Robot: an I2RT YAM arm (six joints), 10 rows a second.
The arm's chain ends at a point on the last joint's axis. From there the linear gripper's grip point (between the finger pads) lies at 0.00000 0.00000 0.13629 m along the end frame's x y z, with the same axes.
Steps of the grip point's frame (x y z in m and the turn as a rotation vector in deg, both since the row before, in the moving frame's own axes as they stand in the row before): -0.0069, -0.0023, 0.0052, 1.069, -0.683, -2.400; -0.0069, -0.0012, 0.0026, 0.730, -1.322, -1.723; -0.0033, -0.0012, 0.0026, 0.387, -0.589, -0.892; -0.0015, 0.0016, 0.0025, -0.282, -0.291, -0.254; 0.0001, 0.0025, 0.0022, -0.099, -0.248, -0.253; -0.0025, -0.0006, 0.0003, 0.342, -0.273, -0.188; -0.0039, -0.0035, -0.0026, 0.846, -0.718, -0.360; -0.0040, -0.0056, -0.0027, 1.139, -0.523, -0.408; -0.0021, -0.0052, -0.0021, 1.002, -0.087, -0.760; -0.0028, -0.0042, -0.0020, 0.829, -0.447, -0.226; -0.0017, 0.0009, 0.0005, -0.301, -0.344, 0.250; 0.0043, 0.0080, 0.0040, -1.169, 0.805, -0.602
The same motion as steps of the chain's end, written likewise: -0.0052, 0.0002, 0.0052, 1.069, -0.683, -2.400; -0.0037, 0.0005, 0.0026, 0.730, -1.322, -1.723; -0.0019, -0.0003, 0.0026, 0.387, -0.589, -0.892; -0.0008, 0.0009, 0.0025, -0.282, -0.291, -0.254; 0.0007, 0.0023, 0.0022, -0.099, -0.248, -0.253; -0.0018, 0.0002, 0.0003, 0.342, -0.273, -0.188; -0.0022, -0.0015, -0.0026, 0.846, -0.718, -0.360; -0.0027, -0.0029, -0.0027, 1.139, -0.523, -0.408; -0.0019, -0.0028, -0.0021, 1.002, -0.087, -0.760; -0.0017, -0.0022, -0.0020, 0.829, -0.447, -0.226; -0.0009, 0.0002, 0.0005, -0.301, -0.344, 0.250; 0.0024, 0.0052, 0.0040, -1.169, 0.805, -0.602
